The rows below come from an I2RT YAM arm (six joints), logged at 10 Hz.
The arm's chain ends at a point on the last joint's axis. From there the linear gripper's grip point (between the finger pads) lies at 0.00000 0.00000 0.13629 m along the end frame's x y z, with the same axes.
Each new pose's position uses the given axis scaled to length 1; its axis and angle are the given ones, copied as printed.
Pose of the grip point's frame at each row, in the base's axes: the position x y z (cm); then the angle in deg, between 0 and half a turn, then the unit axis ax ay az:
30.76, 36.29, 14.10, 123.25, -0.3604, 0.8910, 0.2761
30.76, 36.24, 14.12, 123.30, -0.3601, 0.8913, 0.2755
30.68, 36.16, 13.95, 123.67, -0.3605, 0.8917, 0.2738
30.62, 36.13, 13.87, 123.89, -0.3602, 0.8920, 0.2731
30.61, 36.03, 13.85, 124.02, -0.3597, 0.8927, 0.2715
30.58, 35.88, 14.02, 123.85, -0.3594, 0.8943, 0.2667
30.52, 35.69, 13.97, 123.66, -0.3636, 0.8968, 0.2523
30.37, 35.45, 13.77, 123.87, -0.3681, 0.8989, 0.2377
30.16, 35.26, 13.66, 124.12, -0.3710, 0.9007, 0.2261
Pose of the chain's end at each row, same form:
22.70, 26.99, 19.96, 123.25, -0.3604, 0.8910, 0.2761
22.70, 26.95, 20.00, 123.30, -0.3601, 0.8913, 0.2755
22.66, 26.90, 19.92, 123.67, -0.3605, 0.8917, 0.2738
22.62, 26.88, 19.89, 123.89, -0.3602, 0.8920, 0.2731
22.60, 26.82, 19.91, 124.02, -0.3597, 0.8927, 0.2715
22.49, 26.75, 20.10, 123.85, -0.3594, 0.8943, 0.2667
22.29, 26.77, 20.18, 123.66, -0.3636, 0.8968, 0.2523
22.06, 26.75, 20.17, 123.87, -0.3681, 0.8989, 0.2377
21.78, 26.74, 20.22, 124.12, -0.3710, 0.9007, 0.2261

